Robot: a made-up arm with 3 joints. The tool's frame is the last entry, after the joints.
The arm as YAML. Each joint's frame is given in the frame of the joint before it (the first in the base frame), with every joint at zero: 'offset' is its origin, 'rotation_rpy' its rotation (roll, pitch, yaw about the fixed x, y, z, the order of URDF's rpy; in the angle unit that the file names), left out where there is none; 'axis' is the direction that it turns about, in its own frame. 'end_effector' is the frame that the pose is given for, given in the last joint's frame.
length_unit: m
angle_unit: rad
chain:
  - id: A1
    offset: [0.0, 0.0, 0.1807]
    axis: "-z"
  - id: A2
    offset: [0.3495, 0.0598, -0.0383]
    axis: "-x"
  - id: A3
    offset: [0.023, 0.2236, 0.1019]
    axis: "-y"
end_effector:
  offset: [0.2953, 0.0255, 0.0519]
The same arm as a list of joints. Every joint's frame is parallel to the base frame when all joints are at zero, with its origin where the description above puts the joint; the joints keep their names.
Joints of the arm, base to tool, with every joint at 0 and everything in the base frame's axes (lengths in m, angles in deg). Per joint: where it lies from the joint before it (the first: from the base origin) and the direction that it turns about. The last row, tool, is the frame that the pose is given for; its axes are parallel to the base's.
A1: xyz 0.0000 0.0000 0.1807 axis 0 0 -1
A2: xyz 0.3495 0.0598 -0.0383 axis -1 0 0
A3: xyz 0.0230 0.2236 0.1019 axis 0 -1 0
tool: xyz 0.2953 0.0255 0.0519

